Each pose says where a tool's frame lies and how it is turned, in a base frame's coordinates. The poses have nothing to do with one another.
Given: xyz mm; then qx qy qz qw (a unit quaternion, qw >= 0).
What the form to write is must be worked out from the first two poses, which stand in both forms.
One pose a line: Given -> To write
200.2, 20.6, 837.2, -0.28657, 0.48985, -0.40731, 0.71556 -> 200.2, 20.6, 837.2, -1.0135, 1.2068, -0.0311
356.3, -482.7, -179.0, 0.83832, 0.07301, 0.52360, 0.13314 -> 356.3, -482.7, -179.0, 0.0386, 1.1137, 2.8026
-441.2, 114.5, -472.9, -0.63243, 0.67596, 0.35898, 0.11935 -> -441.2, 114.5, -472.9, 1.7512, -0.2971, -2.4135
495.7, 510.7, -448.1, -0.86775, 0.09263, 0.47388, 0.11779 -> 495.7, 510.7, -448.1, 0.4719, -0.9283, -2.6322
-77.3, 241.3, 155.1, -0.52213, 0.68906, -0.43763, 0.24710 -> -77.3, 241.3, 155.1, 2.1548, 0.9232, 2.5327
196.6, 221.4, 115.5, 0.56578, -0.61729, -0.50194, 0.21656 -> 196.6, 221.4, 115.5, 2.0758, -0.9887, -2.3918
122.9, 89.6, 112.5, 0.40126, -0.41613, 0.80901, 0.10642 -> 122.9, 89.6, 112.5, 2.4839, 0.5952, 1.1587
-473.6, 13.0, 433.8, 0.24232, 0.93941, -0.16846, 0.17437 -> -473.6, 13.0, 433.8, -2.5826, 0.2485, 2.7150
